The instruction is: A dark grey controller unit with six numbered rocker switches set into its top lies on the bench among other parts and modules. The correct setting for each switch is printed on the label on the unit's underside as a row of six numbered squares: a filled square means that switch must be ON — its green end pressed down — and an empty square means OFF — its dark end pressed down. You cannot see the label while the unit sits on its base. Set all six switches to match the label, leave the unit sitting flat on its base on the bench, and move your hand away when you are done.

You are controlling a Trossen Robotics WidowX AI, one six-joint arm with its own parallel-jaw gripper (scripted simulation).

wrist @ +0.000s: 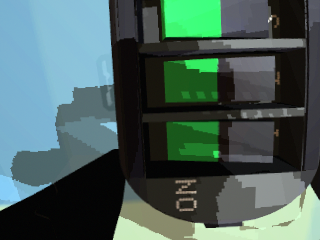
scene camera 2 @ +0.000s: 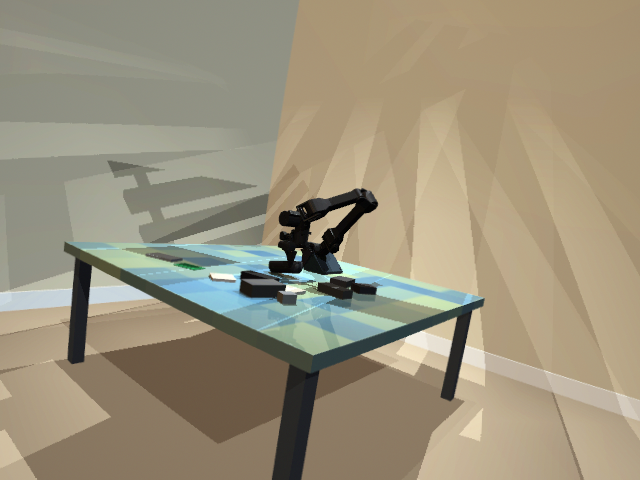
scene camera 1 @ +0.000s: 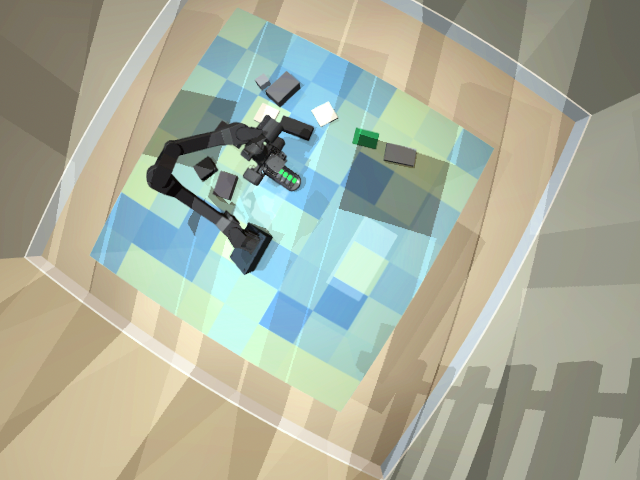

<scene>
In view: my gripper [scene camera 2: 296, 267] and a dark grey block [scene camera 2: 254, 288].
The dark grey block also shows in scene camera 1 [scene camera 1: 286, 85]. My gripper also shows in the wrist view [wrist: 212, 154] and in scene camera 1 [scene camera 1: 269, 166]. The wrist view misses the dark grey block: it is out of frame.
</scene>
